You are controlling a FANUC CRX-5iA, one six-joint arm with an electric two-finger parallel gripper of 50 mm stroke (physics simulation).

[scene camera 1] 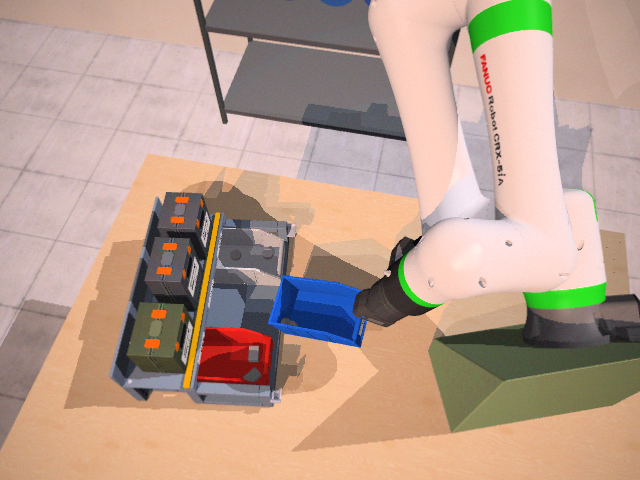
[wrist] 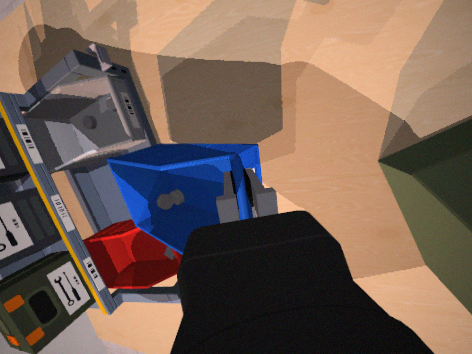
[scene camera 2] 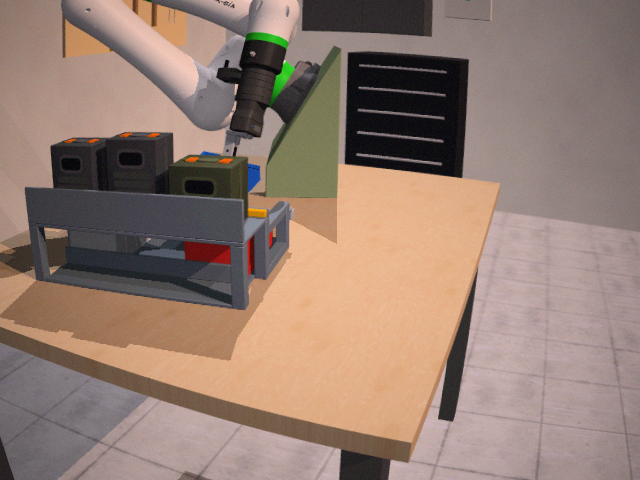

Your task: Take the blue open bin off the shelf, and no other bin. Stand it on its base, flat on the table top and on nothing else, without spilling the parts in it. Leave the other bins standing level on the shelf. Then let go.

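Frame: origin at the arm's base, x right, y ahead, z up, level; metres.
Seen in the pictures: gripper, fingertip midpoint: (scene camera 1: 361, 307) (wrist: 239, 181); arm's base, link origin: (scene camera 1: 570, 337) (scene camera 2: 302, 99).
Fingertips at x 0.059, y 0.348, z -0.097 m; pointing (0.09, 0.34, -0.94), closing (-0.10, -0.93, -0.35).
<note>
Offsets run from my fingertips to a thing's middle. "pt": to the spot under its first point. Level surfaces: height alone.
The blue open bin {dx -0.007, dy +0.078, dz -0.022 m} (scene camera 1: 320, 310) (scene camera 2: 253, 178) (wrist: 145, 195) hangs in the air, looking roughly level, with grey round parts {pt dx -0.021, dy +0.143, dz -0.065 m} (scene camera 1: 288, 322) (wrist: 170, 198) inside. My gripper (scene camera 1: 361, 324) (scene camera 2: 231, 149) (wrist: 239, 181) is shut on its end wall. In scene camera 1 its far end overlaps the front edge of the shelf {dx +0.003, dy +0.289, dz -0.031 m} (scene camera 1: 160, 384) (scene camera 2: 134, 214) (wrist: 48, 182); its exact height is unclear. The red bin {dx -0.109, dy +0.256, dz -0.069 m} (scene camera 1: 232, 356) (scene camera 2: 206, 253) (wrist: 125, 255) and the grey bin (scene camera 1: 250, 253) (wrist: 90, 120) stand on the shelf, an empty place between them. The table top {dz -0.112 m} (scene camera 1: 336, 413) (scene camera 2: 336, 310) is below.
Two dark cases {dx +0.115, dy +0.362, dz +0.051 m} (scene camera 1: 180, 214) {dx +0.003, dy +0.354, dz +0.056 m} (scene camera 1: 168, 266) (scene camera 2: 77, 162) (scene camera 2: 139, 160) and an olive case {dx -0.116, dy +0.352, dz +0.038 m} (scene camera 1: 155, 335) (scene camera 2: 206, 180) (wrist: 25, 295) stand on the shelf's rear level. The green wedge-shaped robot mount (scene camera 1: 558, 392) (scene camera 2: 315, 155) (wrist: 430, 220) stands on the robot's side of the bin.
</note>
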